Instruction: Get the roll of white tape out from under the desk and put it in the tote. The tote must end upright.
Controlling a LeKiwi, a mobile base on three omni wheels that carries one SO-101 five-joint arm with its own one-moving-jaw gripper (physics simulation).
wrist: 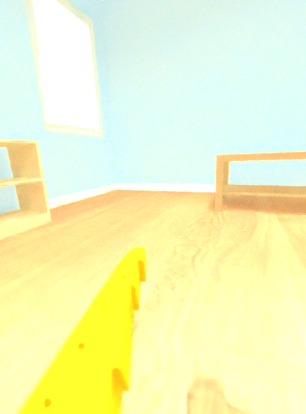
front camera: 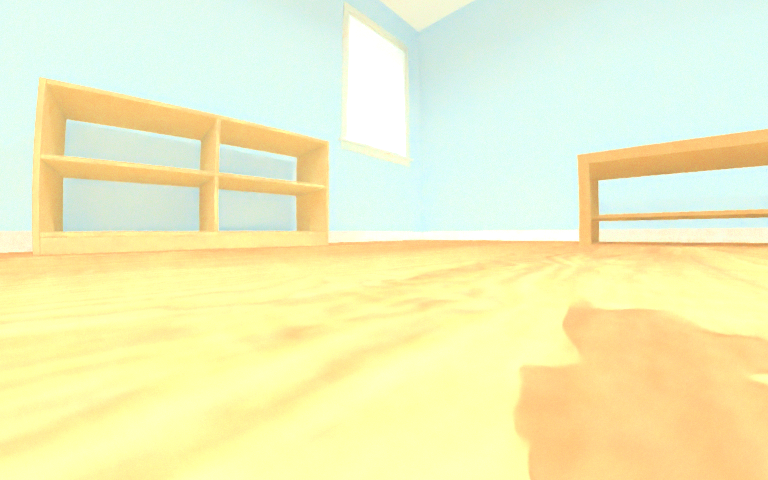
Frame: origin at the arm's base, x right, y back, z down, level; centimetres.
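Where they show: end effector, tool point: (wrist: pixel 145 259).
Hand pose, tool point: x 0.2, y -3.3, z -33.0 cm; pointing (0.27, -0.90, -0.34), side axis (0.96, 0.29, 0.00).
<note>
After its pixels a point has its place.
My gripper (wrist: pixel 138 257) shows in the wrist view as one yellow notched jaw, pointing up from the lower left; the moving jaw is out of the picture, so the gripper is fully open. No thing touches the visible jaw. The gripper does not show in the front view. The roll of white tape and the tote do not show in either view, and I cannot make out a desk that I can name with certainty.
A wooden shelf unit (front camera: pixel 209 203) {x -87.1, y -121.8, z -12.2 cm} (wrist: pixel 31 197) {x -52.4, y -171.3, z -10.1 cm} stands at the left by the blue wall. A low wooden table with a lower shelf (front camera: pixel 585 203) {x 93.4, y -131.4, z -11.5 cm} (wrist: pixel 219 185) {x 93.5, y -131.3, z -12.3 cm} stands at the right. A window (front camera: pixel 376 84) {x -16.3, y -249.1, z -137.3 cm} (wrist: pixel 65 65) {x -18.8, y -246.2, z -135.6 cm} is near the corner. A shadow lies on the floor at front right.
</note>
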